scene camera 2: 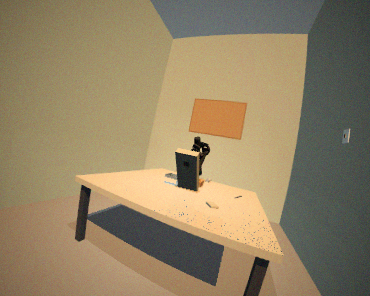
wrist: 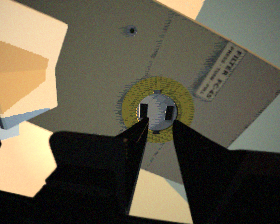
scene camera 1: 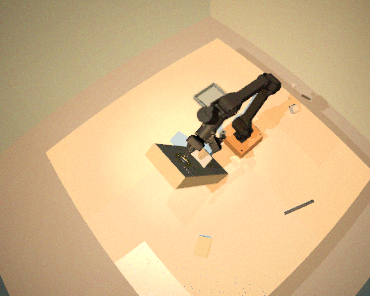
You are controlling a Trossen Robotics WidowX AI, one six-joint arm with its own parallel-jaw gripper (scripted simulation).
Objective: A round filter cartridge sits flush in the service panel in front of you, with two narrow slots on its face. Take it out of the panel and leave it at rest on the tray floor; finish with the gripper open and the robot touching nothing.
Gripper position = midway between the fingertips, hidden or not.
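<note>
I can see my gripper in scene camera 1 [scene camera 1: 185,156], and I see it in the wrist view [wrist: 160,123] as well. A service panel [scene camera 1: 179,175] is visible too, and the panel also appears in the wrist view [wrist: 107,64] and in scene camera 2 [scene camera 2: 187,162]. There is a round filter cartridge [wrist: 160,108] as well. Scene camera 2 does not show the round filter cartridge, which is hidden by the service panel.
</note>
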